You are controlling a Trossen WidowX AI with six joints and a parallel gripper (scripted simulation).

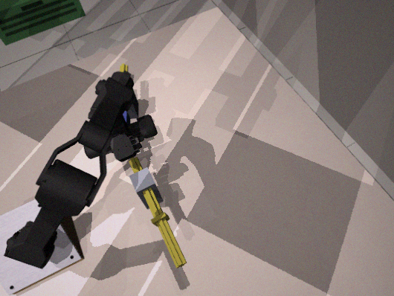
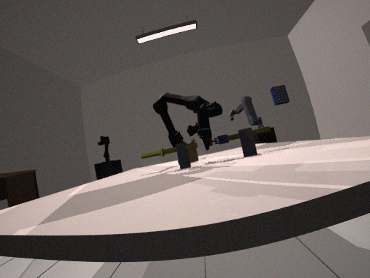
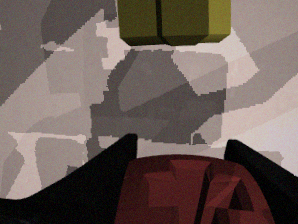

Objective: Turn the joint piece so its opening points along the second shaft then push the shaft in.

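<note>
Now: the red joint piece 4 cm above my gripper tip and 2 cm to the left of it.
</note>
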